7 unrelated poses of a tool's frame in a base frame.
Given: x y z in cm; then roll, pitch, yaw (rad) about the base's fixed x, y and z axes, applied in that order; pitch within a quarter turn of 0, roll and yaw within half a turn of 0.
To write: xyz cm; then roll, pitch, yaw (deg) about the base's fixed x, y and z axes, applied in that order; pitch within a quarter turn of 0, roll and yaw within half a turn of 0. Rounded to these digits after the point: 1 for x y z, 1 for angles.
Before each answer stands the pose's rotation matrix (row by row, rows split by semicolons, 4 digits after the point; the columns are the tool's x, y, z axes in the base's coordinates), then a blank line. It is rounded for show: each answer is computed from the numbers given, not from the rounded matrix.
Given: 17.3, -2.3, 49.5, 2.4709, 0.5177, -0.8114
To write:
0.5983 -0.3564 -0.7177; -0.6302 -0.7624 -0.1467; -0.4949 0.5401 -0.6807

17.3, -2.3, 49.5, 141.6, 29.7, -46.5
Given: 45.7, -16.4, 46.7, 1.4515, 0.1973, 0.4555
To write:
0.8806 0.1224 0.4577; 0.4314 0.1925 -0.8814; -0.1960 0.9736 0.1167

45.7, -16.4, 46.7, 83.2, 11.3, 26.1
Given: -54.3, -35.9, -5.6, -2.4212, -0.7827, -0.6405
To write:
0.5685 -0.0761 0.8192; -0.4237 -0.8806 0.2122; 0.7052 -0.4677 -0.5329

-54.3, -35.9, -5.6, -138.7, -44.8, -36.7
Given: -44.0, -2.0, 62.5, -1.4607, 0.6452, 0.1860
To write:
0.7852 -0.6077 -0.1189; 0.1478 -0.0026 0.9890; -0.6014 -0.7941 0.0878

-44.0, -2.0, 62.5, -83.7, 37.0, 10.7
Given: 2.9, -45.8, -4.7, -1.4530, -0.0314, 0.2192
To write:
0.9756 0.0049 -0.2195; 0.2173 0.1215 0.9685; 0.0314 -0.9926 0.1175

2.9, -45.8, -4.7, -83.3, -1.8, 12.6
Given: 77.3, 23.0, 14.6, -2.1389, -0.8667, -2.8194
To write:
-0.6140 -0.7798 -0.1221; -0.2050 0.3069 -0.9294; 0.7622 -0.5457 -0.3483

77.3, 23.0, 14.6, -122.5, -49.7, -161.5
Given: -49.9, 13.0, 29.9, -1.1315, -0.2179, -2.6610
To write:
-0.8658 0.0231 0.4999; -0.4514 -0.4676 -0.7600; 0.2162 -0.8836 0.4152

-49.9, 13.0, 29.9, -64.8, -12.5, -152.5
